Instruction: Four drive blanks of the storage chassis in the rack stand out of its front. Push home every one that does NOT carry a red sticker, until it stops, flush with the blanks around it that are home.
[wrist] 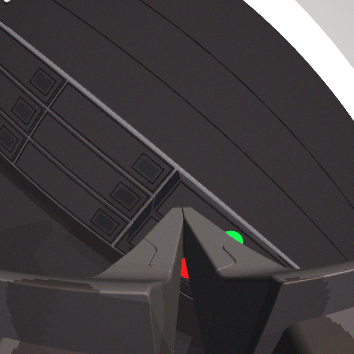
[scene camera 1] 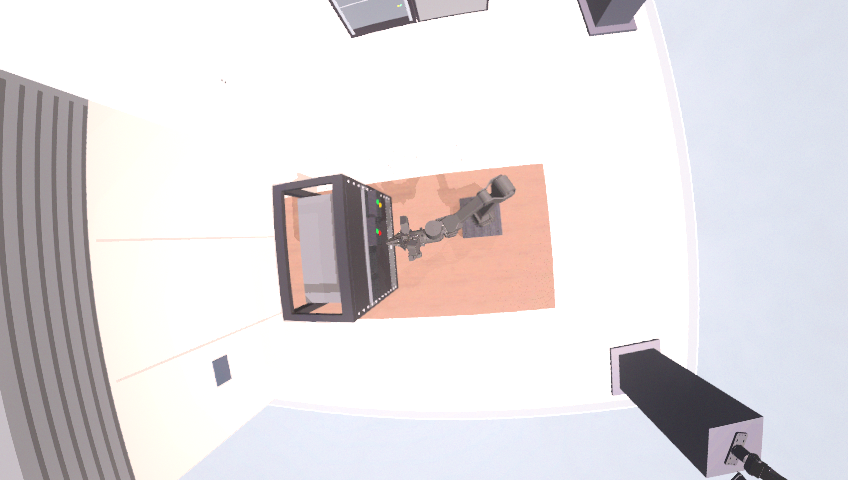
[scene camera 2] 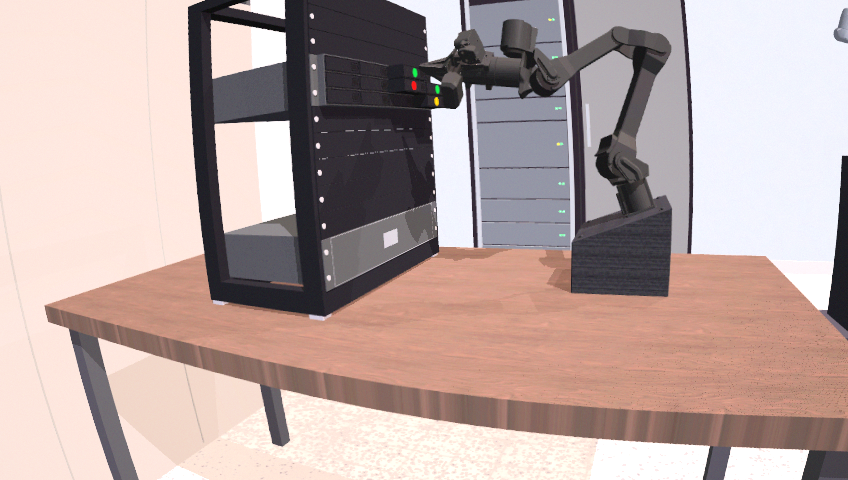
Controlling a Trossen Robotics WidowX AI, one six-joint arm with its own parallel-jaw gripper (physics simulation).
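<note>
My gripper is shut and empty, its tips at the fronts of the protruding blanks; contact cannot be told. A green-stickered blank stands out in the chassis's top row. Directly below it, a red-stickered blank also stands out; the fingers hide much of it in the wrist view. Farther along, a second green-stickered blank stands out above a yellow-stickered blank. The storage chassis also holds flush blanks.
The black rack stands on the wooden table. A grey unit sits low in the rack. The arm's dark base block stands in front of the rack. A cabinet stands behind.
</note>
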